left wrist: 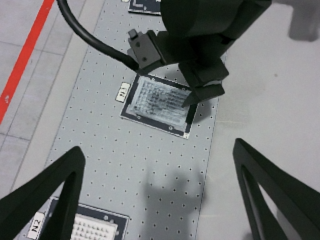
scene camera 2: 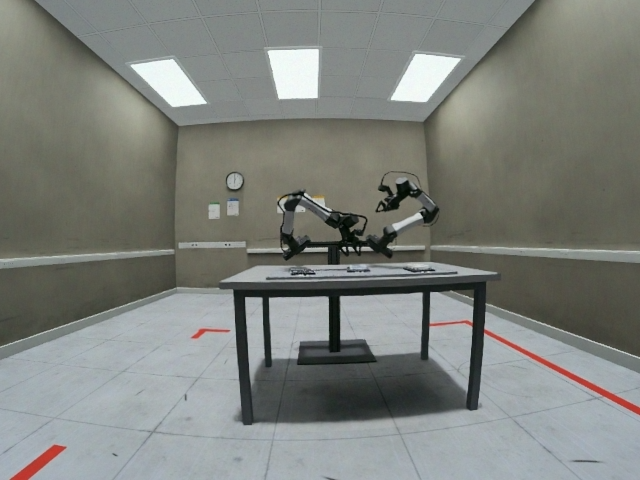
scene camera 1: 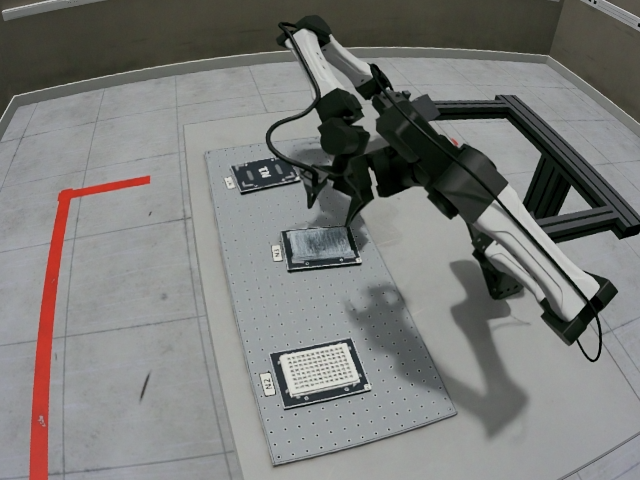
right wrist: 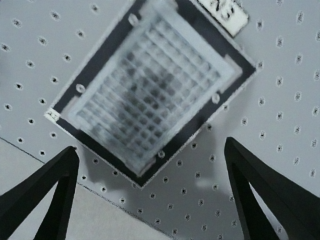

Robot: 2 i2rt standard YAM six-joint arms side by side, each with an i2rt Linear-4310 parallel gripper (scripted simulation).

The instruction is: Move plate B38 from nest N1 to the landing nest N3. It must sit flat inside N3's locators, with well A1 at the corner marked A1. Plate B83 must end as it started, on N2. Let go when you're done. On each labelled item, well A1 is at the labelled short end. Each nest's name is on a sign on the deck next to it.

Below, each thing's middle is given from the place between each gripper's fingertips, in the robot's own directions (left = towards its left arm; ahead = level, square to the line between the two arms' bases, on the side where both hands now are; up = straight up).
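Labels:
From my right hand, the clear plate B38 (scene camera 1: 307, 245) is 20 mm ahead, 20 mm to the left and 70 mm below. The nest N3 (scene camera 1: 287, 244) is 20 mm ahead of my right hand, 20 mm to the left of it and 80 mm below it, and the white plate B83 (scene camera 1: 341, 361) is 110 mm ahead of that hand, 330 mm to the left of it and 70 mm below it. Going by their middles, of the things named here the white plate B83 is the farthest from my right hand.
From my left hand (scene camera 1: 369, 167), the clear plate B38 is 3 cm ahead, 14 cm to the right and 31 cm below. The white plate B83 is 12 cm ahead of my left hand, 17 cm to the left of it and 31 cm below it, and the nest N3 is 3 cm ahead of my left hand, 14 cm to the right of it and 32 cm below it. Going by its middle, the nest N3 is nearer to my right hand than to my left hand.

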